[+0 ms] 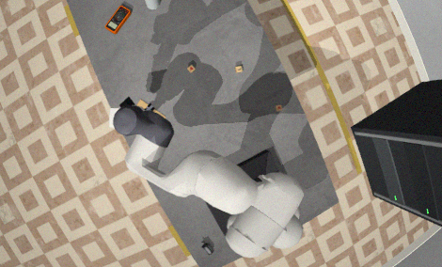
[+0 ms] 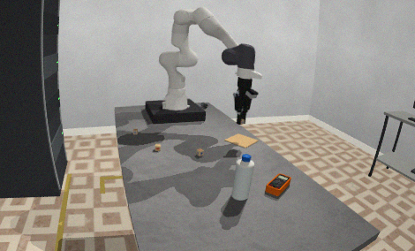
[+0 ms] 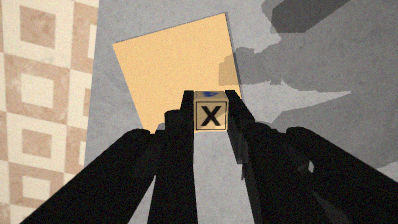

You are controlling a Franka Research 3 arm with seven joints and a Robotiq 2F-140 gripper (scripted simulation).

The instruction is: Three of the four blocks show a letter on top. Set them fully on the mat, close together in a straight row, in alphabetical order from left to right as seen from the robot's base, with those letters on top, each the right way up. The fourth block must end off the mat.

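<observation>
Now: hand 140 mm above the tan mat, 30 mm to the right of it and 10 mm past it. Round my hand: white bottle 480 mm ahead, 240 mm to the right, 60 mm below; then red k block 530 mm to the right, 230 mm behind, 130 mm below.
</observation>
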